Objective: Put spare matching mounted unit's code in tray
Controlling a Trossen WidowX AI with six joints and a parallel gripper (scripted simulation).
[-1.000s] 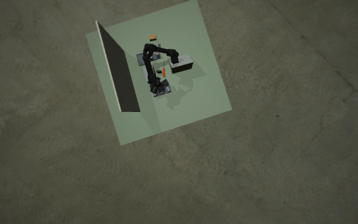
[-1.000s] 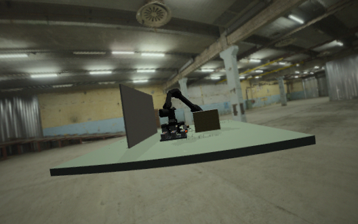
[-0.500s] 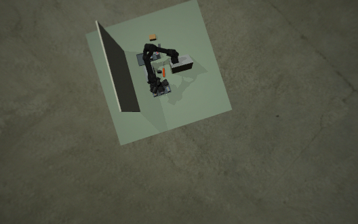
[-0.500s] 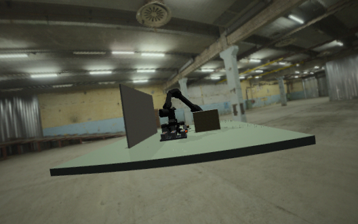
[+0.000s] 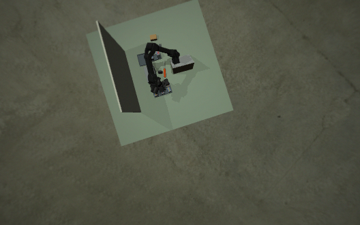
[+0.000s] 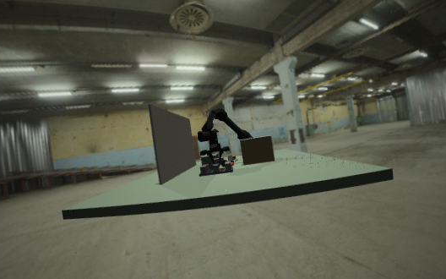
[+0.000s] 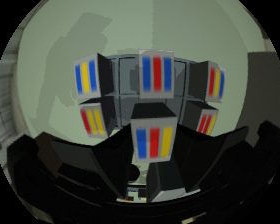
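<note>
Now: gripper tip 60 mm short of the grey mounted unit and 140 mm to the left of it. Also, from my gripper tip: tall grey panel 290 mm ahead, 160 mm to the right, 180 mm above.
</note>
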